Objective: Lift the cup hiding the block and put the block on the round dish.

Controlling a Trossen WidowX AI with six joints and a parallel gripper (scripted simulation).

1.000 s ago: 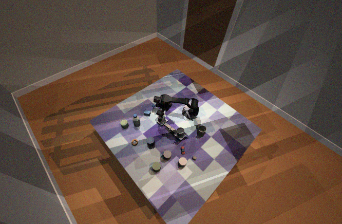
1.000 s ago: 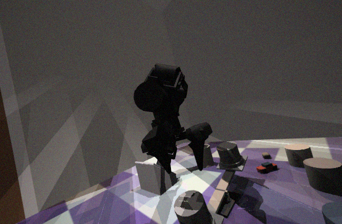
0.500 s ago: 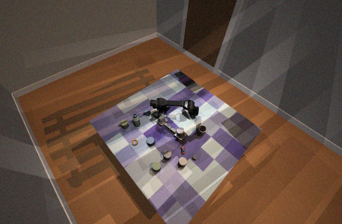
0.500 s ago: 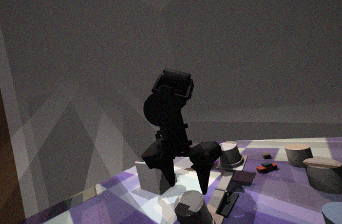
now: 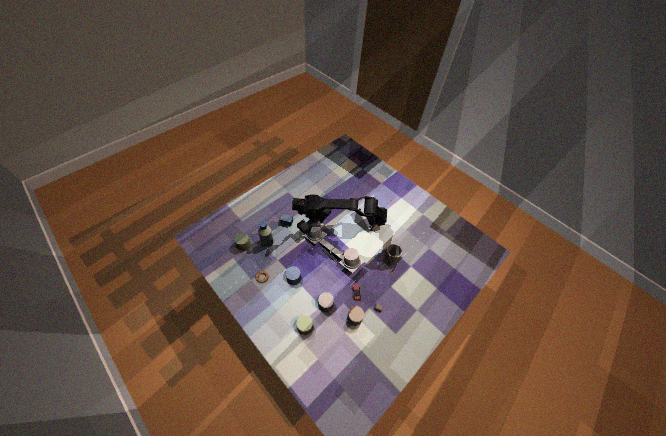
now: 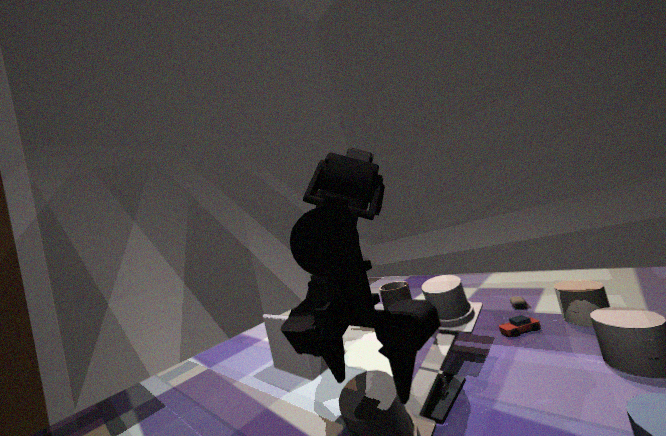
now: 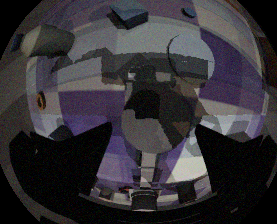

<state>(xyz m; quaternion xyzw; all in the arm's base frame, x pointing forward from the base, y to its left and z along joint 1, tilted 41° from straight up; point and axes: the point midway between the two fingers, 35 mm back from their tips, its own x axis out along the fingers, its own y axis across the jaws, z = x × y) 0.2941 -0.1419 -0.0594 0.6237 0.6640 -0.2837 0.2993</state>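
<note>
The block lies 50 mm below my gripper tip. Round my gripper tip: bottle (210 mm ahead, 140 mm to the right, 20 mm above); balance beam (140 mm to the left, 50 mm below); red toy car (60 mm ahead, 380 mm to the left, 80 mm below).
</note>
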